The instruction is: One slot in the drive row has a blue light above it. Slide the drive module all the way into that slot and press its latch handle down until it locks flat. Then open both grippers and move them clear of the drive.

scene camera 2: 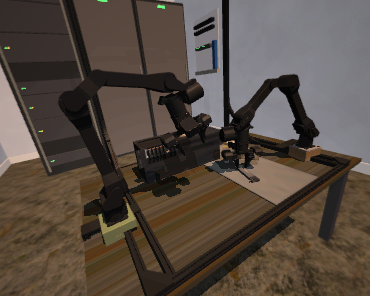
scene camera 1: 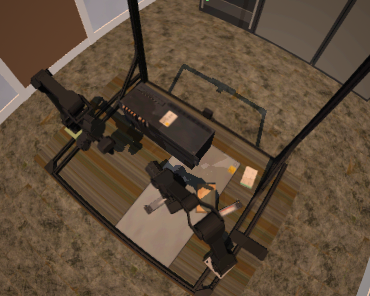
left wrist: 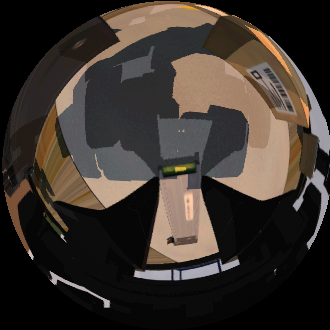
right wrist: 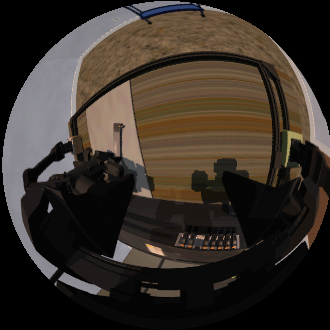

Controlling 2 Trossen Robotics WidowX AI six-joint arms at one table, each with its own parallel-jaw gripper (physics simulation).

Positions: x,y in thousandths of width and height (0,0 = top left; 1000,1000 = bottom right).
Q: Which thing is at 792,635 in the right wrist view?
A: The right gripper.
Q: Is the right gripper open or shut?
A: Open.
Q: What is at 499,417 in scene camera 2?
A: The right gripper.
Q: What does the right gripper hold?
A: Nothing.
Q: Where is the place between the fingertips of the left gripper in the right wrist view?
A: At 353,471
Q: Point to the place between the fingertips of the left gripper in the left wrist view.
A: At 547,547
